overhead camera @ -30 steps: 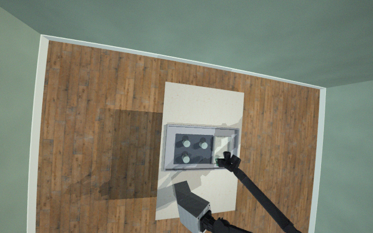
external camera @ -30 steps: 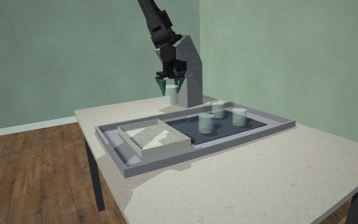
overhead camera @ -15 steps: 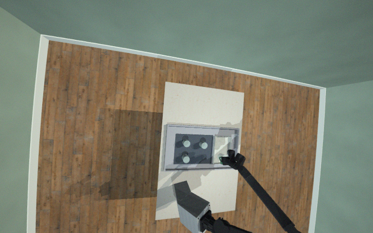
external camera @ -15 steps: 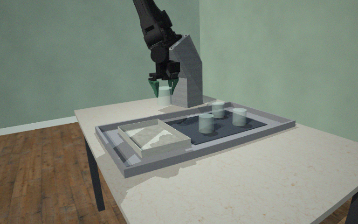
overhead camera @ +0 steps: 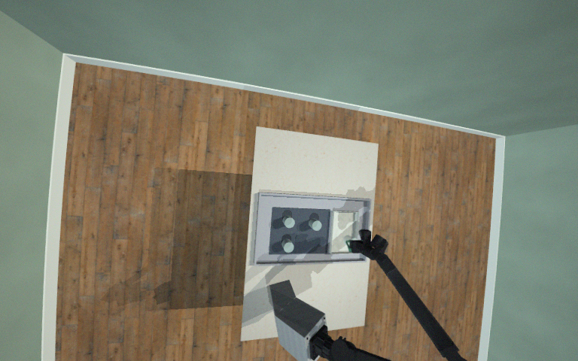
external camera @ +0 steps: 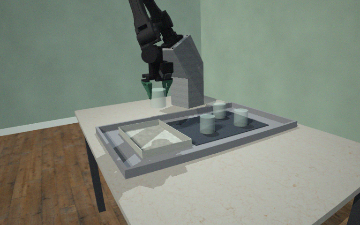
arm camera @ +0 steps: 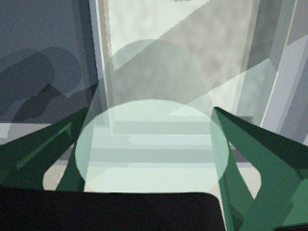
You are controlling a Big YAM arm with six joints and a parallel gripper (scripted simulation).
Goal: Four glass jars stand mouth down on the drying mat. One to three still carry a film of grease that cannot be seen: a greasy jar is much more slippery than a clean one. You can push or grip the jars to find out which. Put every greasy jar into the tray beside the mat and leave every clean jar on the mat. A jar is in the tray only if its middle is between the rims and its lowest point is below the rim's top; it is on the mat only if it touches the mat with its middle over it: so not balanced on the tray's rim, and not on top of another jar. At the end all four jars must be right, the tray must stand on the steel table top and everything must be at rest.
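Now: hand 10 mm short of the pale tray, 50 mm to the left of it and 170 mm above it. Round my hand: dark drying mat 50 mm ahead, 270 mm to the left, 170 mm below.
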